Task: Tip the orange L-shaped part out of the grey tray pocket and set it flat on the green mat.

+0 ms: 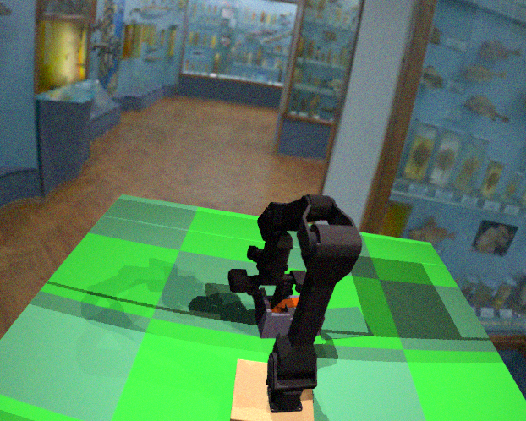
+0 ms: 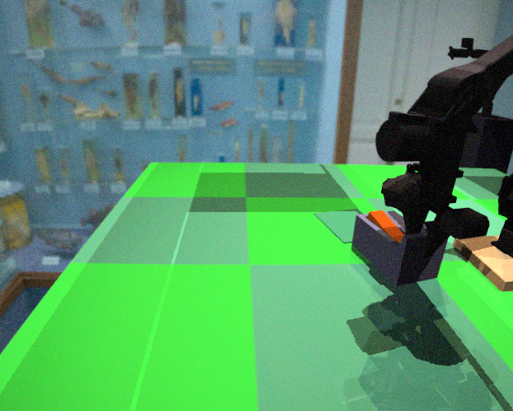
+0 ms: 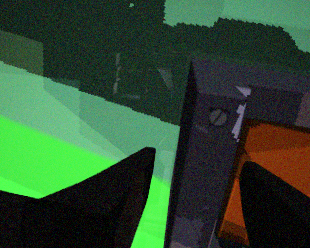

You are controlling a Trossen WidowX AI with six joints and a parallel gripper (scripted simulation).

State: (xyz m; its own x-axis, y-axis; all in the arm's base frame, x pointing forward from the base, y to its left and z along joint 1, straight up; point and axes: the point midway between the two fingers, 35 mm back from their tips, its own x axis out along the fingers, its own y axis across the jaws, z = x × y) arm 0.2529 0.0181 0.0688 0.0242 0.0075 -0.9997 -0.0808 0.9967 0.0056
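Now: the orange L-shaped part 60 mm to the right of my gripper tip and 10 mm below it. The rest, counted from my gripper tip: green mat 220 mm to the right, 70 mm below, 10 mm ahead.
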